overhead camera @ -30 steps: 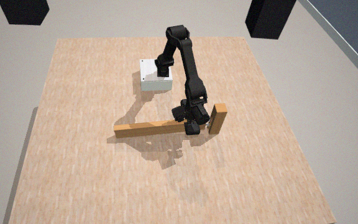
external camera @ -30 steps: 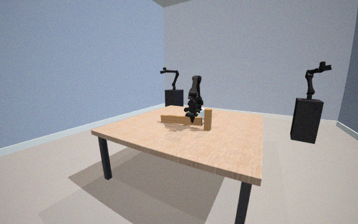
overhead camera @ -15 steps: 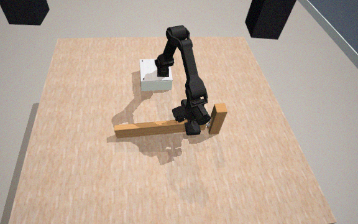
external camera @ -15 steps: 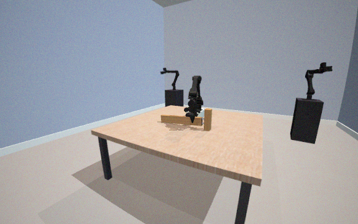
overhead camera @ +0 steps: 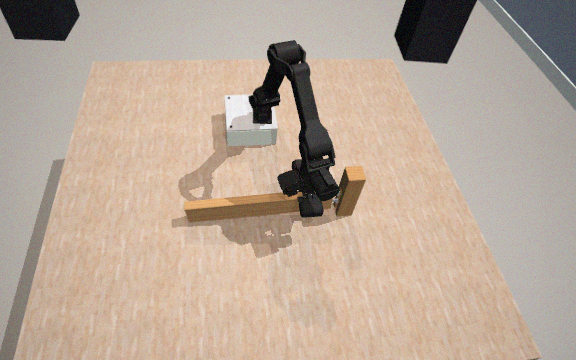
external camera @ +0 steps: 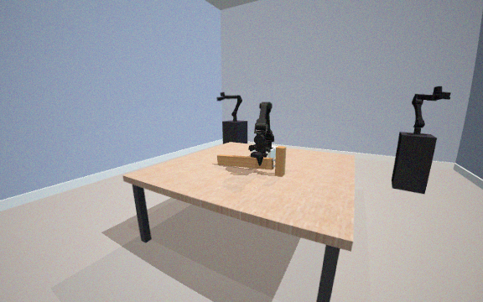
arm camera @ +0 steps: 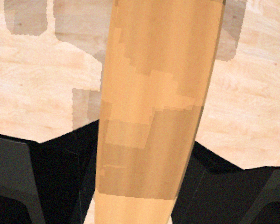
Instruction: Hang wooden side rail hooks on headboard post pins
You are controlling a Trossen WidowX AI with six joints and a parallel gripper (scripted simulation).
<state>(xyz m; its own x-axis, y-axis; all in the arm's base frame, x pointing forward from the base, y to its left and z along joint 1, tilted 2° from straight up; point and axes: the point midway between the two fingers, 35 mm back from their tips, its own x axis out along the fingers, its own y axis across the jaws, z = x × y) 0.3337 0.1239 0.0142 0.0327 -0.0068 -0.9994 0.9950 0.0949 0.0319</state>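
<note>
The headboard post lies 130 mm to the left of my gripper tip, 40 mm above it and 10 mm behind it.
</note>
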